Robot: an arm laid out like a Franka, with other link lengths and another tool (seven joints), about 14 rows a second.
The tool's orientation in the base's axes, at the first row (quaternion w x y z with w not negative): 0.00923 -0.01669 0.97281 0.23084
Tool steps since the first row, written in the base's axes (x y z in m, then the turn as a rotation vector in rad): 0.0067 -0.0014 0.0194 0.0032 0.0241 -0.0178; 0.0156 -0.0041 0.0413 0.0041 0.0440 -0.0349; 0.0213 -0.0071 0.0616 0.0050 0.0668 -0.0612; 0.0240 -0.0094 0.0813 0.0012 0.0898 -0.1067; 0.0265 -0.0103 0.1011 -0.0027 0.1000 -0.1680
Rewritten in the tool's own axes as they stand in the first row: -0.0072 0.0072 -0.0179 -0.0034 0.0134 0.0268; -0.0165 0.0143 -0.0386 -0.0044 0.0235 0.0510; -0.0227 0.0205 -0.0580 -0.0053 0.0320 0.0847; -0.0258 0.0272 -0.0766 -0.0010 0.0322 0.1357; -0.0288 0.0352 -0.0947 0.0042 0.0140 0.1950
